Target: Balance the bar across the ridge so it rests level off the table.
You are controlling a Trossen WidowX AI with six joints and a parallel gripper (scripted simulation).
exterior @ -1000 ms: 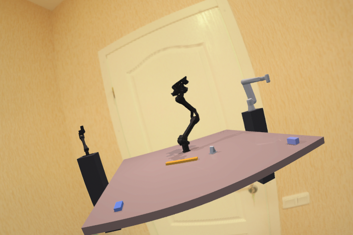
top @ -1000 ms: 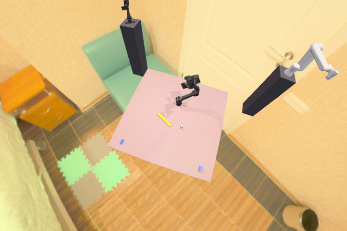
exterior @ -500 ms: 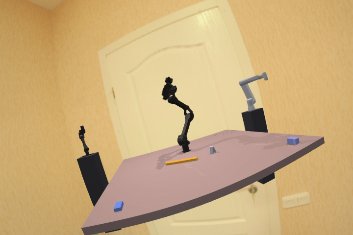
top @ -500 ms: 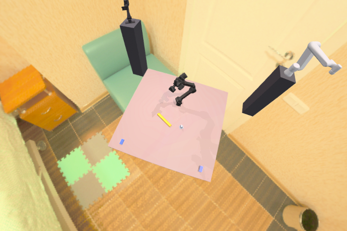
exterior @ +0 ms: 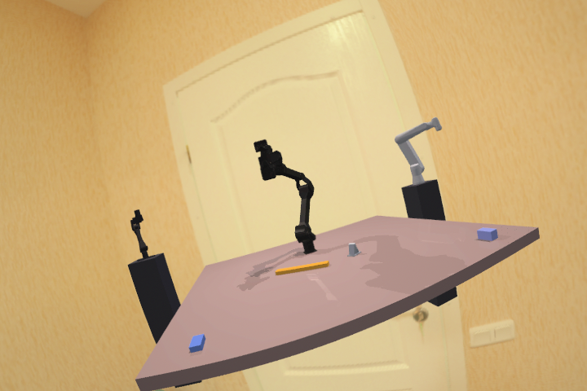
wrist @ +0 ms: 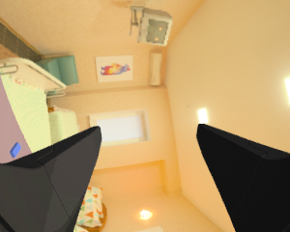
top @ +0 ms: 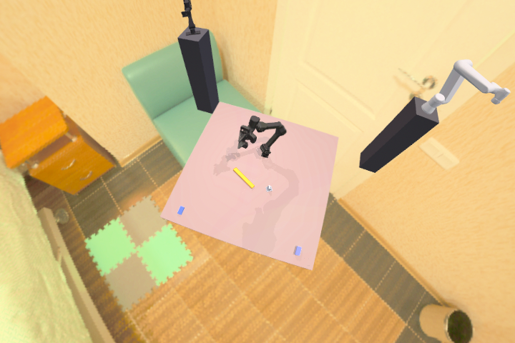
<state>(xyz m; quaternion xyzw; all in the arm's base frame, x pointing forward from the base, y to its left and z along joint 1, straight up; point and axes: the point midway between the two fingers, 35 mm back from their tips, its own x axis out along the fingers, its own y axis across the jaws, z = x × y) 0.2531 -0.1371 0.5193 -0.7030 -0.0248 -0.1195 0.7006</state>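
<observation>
Now: gripper tip 52 cm above the yellow bar, 3 cm to the right of it and 1 cm short of it.
</observation>
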